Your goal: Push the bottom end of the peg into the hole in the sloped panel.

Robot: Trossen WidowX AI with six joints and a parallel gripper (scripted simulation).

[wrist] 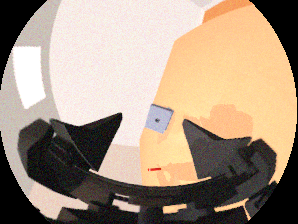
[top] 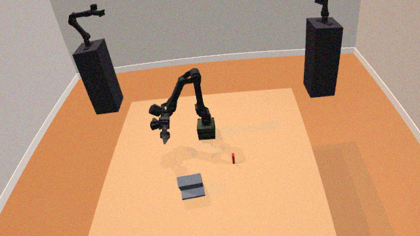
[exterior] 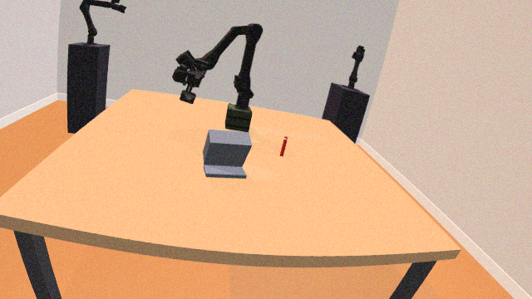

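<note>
My gripper tip is now 380 mm to the right of the red peg, 140 mm above it and 60 mm short of it. Round my gripper tip: grey-blue sloped panel 230 mm ahead, 140 mm to the left, 120 mm below; then flat foot 250 mm ahead, 190 mm below, 140 mm to the left.
</note>
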